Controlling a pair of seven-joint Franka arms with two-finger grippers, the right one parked.
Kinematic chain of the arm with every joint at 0, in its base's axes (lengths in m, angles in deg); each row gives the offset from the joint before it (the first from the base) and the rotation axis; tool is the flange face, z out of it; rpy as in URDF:
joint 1: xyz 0 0 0.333 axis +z
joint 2: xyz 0 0 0 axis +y
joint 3: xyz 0 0 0.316 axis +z
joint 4: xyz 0.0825 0 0 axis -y
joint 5: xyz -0.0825 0 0.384 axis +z
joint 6: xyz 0 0 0 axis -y
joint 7: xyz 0.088 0 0 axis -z
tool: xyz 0 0 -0.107 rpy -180 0 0
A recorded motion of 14 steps. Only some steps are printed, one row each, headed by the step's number.
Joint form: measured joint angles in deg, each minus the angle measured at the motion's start. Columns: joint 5, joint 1, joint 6, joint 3, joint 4, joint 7, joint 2.
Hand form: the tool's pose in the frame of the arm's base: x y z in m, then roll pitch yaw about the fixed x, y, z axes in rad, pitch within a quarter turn. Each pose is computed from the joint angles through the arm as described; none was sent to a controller.
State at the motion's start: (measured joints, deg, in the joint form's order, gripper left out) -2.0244 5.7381 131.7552 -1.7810 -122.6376 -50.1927 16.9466
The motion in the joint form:
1: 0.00 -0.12 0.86 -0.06 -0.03 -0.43 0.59
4: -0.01 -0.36 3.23 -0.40 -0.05 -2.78 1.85
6: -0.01 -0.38 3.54 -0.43 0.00 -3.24 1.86
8: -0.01 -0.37 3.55 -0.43 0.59 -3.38 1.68
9: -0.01 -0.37 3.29 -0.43 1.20 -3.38 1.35
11: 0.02 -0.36 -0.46 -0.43 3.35 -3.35 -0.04
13: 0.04 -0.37 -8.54 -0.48 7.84 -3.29 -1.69
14: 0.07 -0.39 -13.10 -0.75 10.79 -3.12 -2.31
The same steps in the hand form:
1: 0.5550 0.0360 0.2496 -3.0591 0.1092 0.9805
4: 0.5581 0.0307 0.2404 -3.0713 0.0960 1.0116
6: 0.5591 0.0303 0.2410 -3.0755 0.0919 1.0185
8: 0.5631 0.0307 0.2467 -3.0865 0.0839 1.0203
9: 0.5668 0.0309 0.2537 -3.0962 0.0770 1.0195
11: 0.5739 0.0313 0.2773 -3.0935 0.0795 1.0171
13: 0.5836 0.0309 0.3156 -3.0672 0.1008 1.0129
14: 0.5894 0.0281 0.3381 -3.0546 0.1127 1.0036

